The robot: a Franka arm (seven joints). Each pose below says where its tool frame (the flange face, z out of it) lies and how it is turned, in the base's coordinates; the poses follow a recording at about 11 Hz.
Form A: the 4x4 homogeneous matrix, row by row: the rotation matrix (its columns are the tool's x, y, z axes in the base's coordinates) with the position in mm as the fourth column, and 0 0 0 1 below. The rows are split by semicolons.
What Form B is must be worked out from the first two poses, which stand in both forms.
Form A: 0.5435, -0.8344, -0.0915, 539; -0.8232, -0.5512, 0.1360, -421; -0.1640, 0.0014, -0.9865, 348; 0, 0, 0, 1
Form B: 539, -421, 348, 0.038, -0.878, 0.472, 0.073
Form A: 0.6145, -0.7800, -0.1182, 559; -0.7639, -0.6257, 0.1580, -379; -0.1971, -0.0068, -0.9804, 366; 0, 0, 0, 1
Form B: 559, -379, 366, 0.046, -0.897, 0.430, 0.088
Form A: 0.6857, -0.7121, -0.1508, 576; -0.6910, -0.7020, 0.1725, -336; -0.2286, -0.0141, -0.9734, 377; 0, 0, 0, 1
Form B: 576, -336, 377, 0.051, -0.917, 0.383, 0.103
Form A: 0.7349, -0.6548, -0.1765, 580; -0.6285, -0.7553, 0.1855, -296; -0.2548, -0.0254, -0.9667, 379; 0, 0, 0, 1
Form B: 580, -296, 379, 0.057, -0.930, 0.345, 0.116
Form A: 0.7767, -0.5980, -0.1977, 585; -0.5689, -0.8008, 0.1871, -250; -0.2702, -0.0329, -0.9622, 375; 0, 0, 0, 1
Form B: 585, -250, 375, 0.058, -0.941, 0.310, 0.124
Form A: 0.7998, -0.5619, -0.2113, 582; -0.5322, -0.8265, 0.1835, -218; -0.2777, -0.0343, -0.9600, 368; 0, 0, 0, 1
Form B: 582, -218, 368, 0.058, -0.947, 0.289, 0.129
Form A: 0.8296, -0.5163, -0.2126, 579; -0.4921, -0.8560, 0.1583, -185; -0.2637, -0.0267, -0.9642, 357; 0, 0, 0, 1
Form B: 579, -185, 357, 0.048, -0.955, 0.264, 0.125
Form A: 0.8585, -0.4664, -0.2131, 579; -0.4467, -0.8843, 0.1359, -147; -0.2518, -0.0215, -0.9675, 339; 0, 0, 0, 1
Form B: 579, -147, 339, 0.041, -0.963, 0.237, 0.121
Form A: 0.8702, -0.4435, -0.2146, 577; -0.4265, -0.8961, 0.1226, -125; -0.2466, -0.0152, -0.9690, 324; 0, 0, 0, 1
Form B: 577, -125, 324, 0.036, -0.966, 0.225, 0.119
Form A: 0.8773, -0.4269, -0.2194, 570; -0.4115, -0.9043, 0.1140, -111; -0.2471, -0.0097, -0.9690, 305; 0, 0, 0, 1
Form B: 570, -111, 305, 0.032, -0.968, 0.216, 0.120
